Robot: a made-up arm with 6 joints.
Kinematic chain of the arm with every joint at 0, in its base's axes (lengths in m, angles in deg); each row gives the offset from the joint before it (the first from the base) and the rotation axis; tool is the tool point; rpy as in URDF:
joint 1: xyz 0 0 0.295 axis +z
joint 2: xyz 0 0 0 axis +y
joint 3: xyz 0.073 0 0.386 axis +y
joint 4: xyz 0.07 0 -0.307 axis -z
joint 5: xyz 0 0 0 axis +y
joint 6: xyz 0.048 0 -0.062 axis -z
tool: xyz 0 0 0 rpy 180 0 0
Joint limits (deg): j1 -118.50..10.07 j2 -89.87..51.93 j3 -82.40..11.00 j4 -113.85..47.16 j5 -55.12..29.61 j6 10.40..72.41
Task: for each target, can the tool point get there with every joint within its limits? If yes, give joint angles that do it. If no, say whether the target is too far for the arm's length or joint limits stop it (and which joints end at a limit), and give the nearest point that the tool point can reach.
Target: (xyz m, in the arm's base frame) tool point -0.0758 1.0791 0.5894
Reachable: no: too far | nearest point -0.0345 0.4908 0.6891 | short by 0.598 m
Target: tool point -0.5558 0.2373 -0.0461
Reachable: no: joint limits stop it (at a limit: joint 1, joint 2, joint 4) | nearest point -0.1276 -0.1268 0.1603 | short by 0.599 m
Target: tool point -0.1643 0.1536 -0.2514
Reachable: no: joint limits stop it (at a limit: joint 1, joint 2, joint 4) | nearest point -0.0986 -0.1280 0.1361 | short by 0.483 m
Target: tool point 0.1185 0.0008 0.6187
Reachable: yes | joints -3.13 -54.50 -26.80 -14.21 15.62 67.66
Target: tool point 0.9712 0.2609 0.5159
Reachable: no: too far | nearest point 0.6167 0.1244 0.4337 | short by 0.389 m
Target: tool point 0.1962 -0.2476 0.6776
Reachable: yes | joints -61.90 -17.96 -53.02 -54.18 -24.90 45.55
